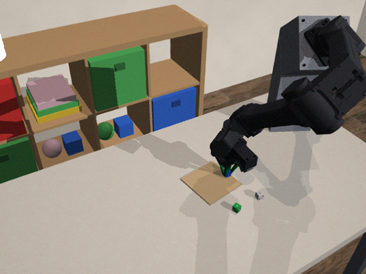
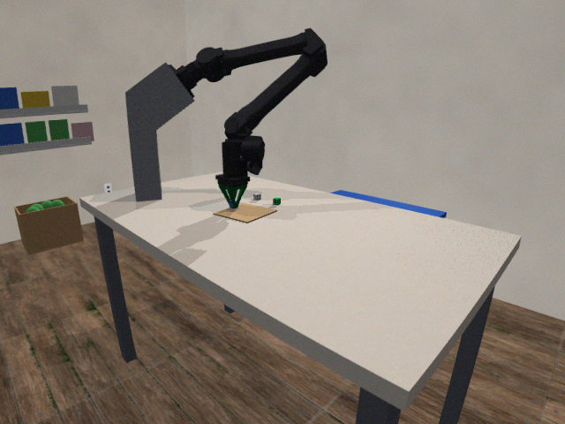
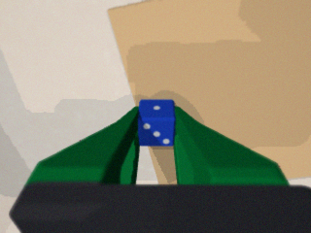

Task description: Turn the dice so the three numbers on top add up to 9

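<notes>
Now: the tan mat 60 mm ahead of my hand and 10 mm below it. From my hand the other things lie so: green die: 140 mm to the left, 50 mm ahead, 10 mm below; blue die: right at my hand; white die: 120 mm to the left, 40 mm behind, 10 mm below.
</notes>
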